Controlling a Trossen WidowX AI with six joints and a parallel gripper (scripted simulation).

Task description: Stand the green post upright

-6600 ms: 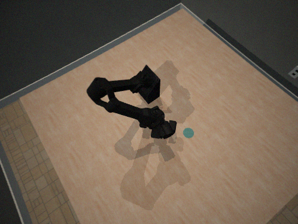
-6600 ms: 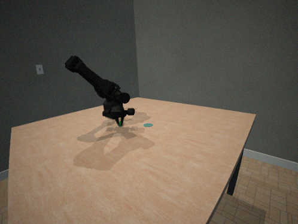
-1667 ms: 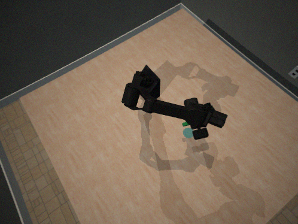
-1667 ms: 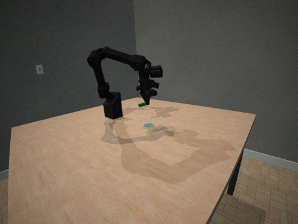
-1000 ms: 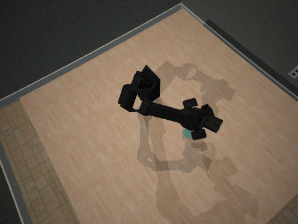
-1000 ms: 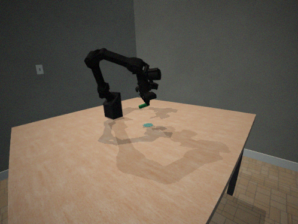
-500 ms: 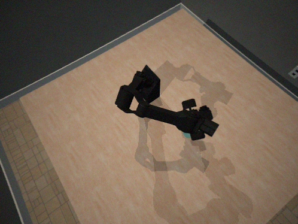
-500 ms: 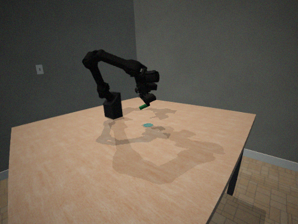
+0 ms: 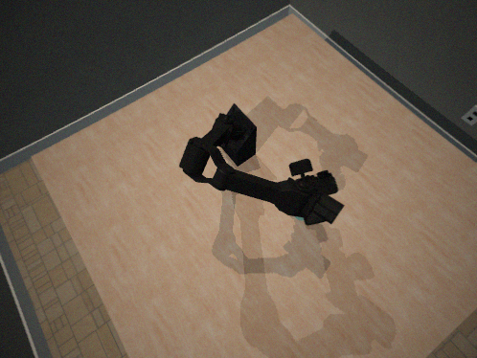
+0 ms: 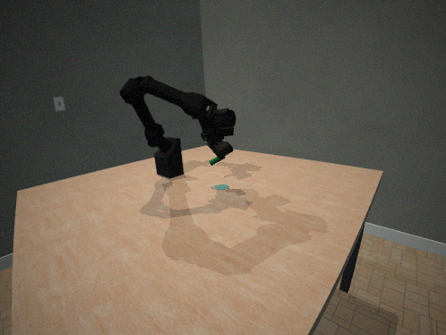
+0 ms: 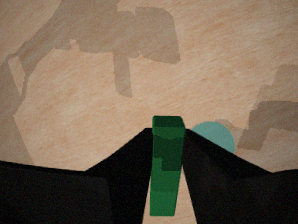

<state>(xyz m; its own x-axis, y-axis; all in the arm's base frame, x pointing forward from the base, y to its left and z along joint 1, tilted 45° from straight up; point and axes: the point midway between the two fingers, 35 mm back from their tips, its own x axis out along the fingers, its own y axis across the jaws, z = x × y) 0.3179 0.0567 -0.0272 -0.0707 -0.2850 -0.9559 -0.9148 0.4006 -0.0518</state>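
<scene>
The cyan circle is 150 mm below my hand, 20 mm ahead of it and 10 mm to the right of it. From my hand the other things lie so: green post: 30 mm below, 10 mm behind.
</scene>
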